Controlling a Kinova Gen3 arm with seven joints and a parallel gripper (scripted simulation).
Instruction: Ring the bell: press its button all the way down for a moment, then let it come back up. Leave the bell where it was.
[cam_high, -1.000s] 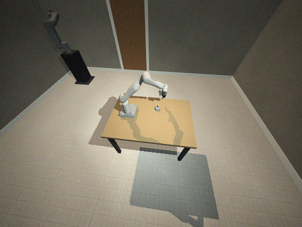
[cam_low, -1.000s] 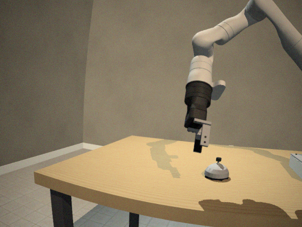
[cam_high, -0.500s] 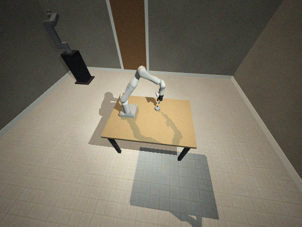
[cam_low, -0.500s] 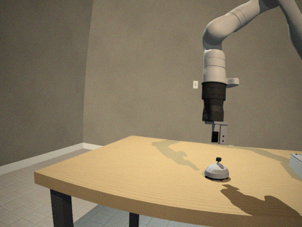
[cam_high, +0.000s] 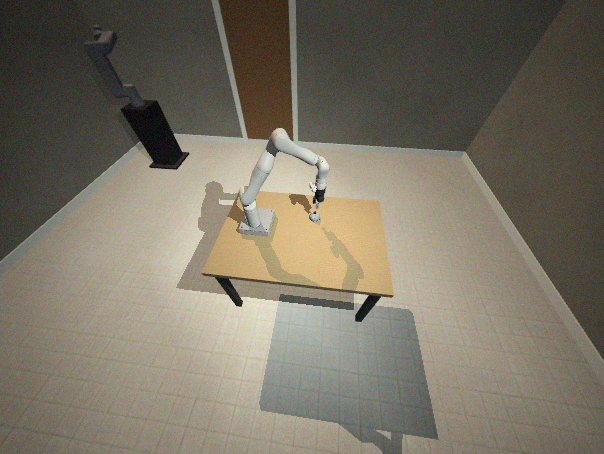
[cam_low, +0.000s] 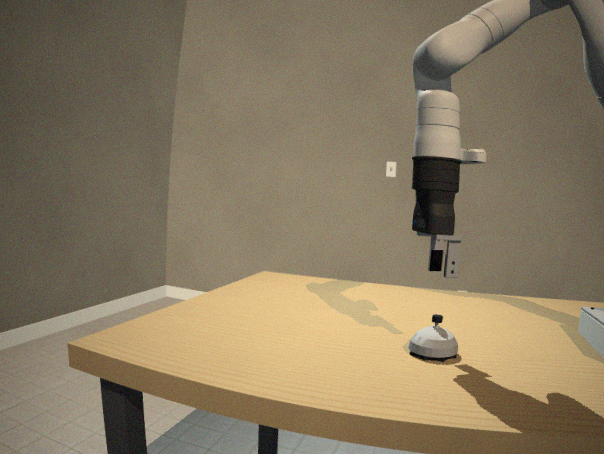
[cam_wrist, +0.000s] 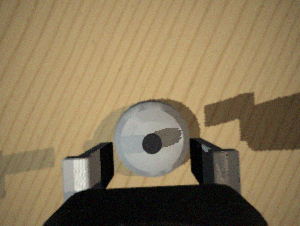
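My hand is 10 cm above the black button. Round my hand: grey dome bell (11 cm below).
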